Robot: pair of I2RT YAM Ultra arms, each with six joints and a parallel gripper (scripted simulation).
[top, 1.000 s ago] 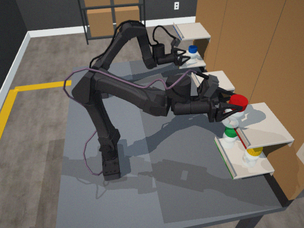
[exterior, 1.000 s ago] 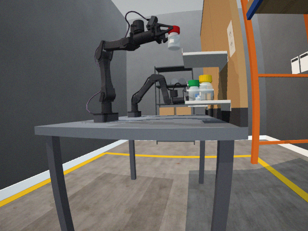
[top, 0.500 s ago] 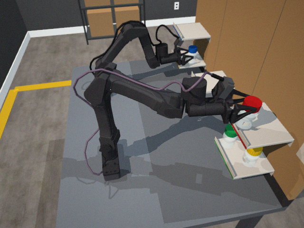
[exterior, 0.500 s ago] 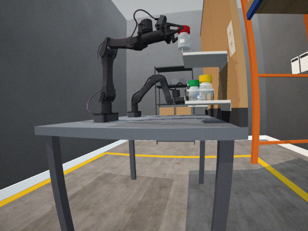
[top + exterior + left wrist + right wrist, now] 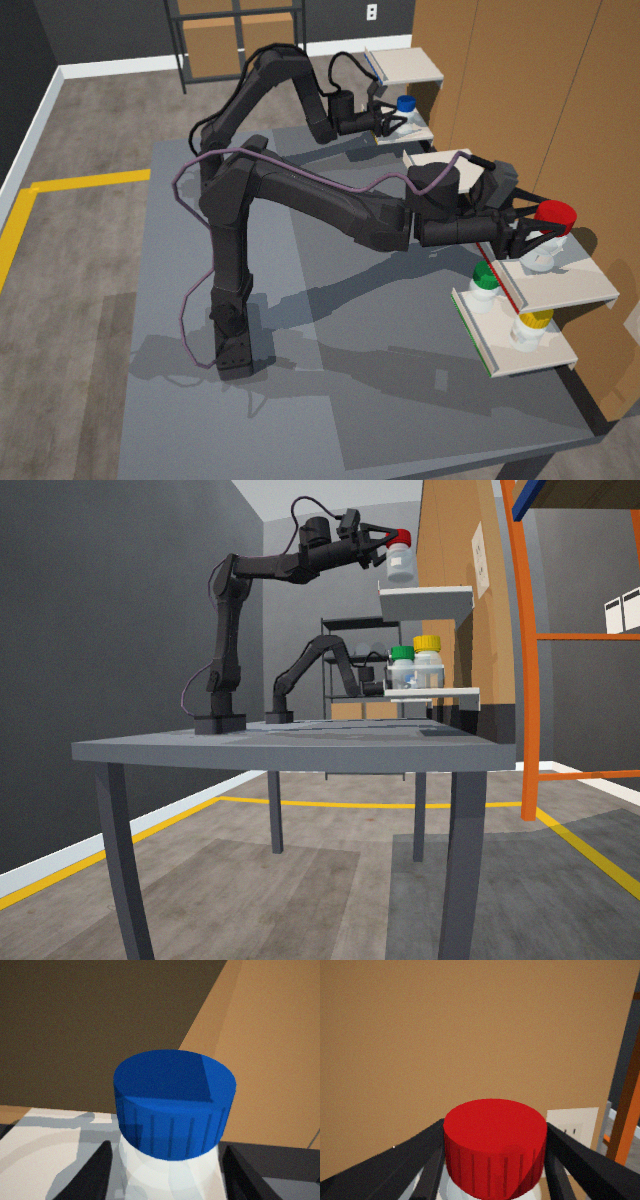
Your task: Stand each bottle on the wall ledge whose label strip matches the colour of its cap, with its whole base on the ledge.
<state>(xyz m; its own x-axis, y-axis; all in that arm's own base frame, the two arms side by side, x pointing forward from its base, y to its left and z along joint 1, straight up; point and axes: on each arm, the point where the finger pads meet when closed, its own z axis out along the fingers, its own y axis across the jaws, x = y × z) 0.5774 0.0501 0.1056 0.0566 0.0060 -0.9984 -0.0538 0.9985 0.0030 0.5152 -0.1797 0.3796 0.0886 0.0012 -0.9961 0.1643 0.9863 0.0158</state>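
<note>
Right now the blue-capped bottle is 10 mm below my left hand and 10 mm ahead of it. Also, from my left hand: green-capped bottle 680 mm to the right, 70 mm behind, 10 mm below; brown wall 360 mm to the right, 300 mm above, 90 mm ahead; yellow-capped bottle 790 mm to the right, 30 mm behind, 10 mm below.
</note>
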